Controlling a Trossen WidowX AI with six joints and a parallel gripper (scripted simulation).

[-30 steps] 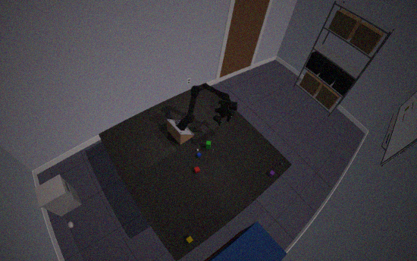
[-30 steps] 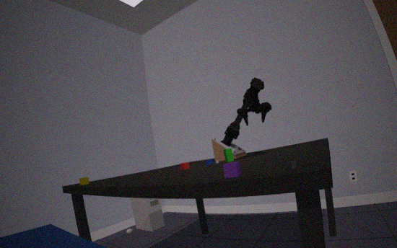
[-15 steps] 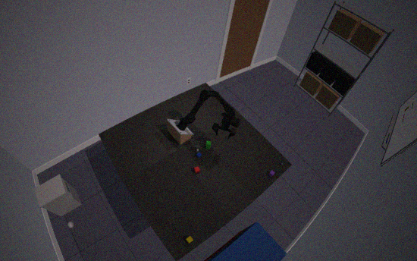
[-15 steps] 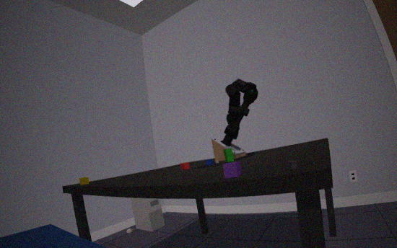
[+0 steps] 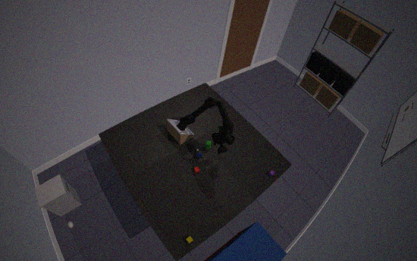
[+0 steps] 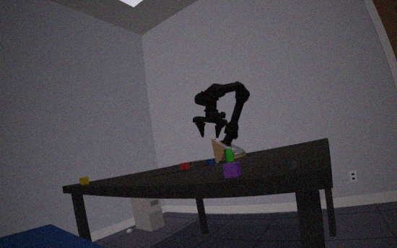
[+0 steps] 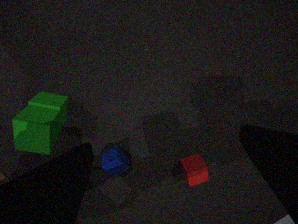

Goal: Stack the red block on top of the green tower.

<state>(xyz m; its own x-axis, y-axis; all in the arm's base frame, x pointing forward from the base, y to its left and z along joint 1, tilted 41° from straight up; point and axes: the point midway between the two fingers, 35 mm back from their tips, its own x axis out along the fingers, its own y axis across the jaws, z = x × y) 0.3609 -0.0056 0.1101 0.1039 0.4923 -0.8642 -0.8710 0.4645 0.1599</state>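
The red block is 190 mm to the right of my gripper tip, 130 mm below it and 10 mm behind it. The rest, counted from my gripper tip: yellow block: 620 mm to the right, 360 mm ahead, 130 mm below; then blue block: 130 mm below, 100 mm behind, 80 mm to the right; then purple block: 450 mm ahead, 260 mm to the left, 130 mm below.
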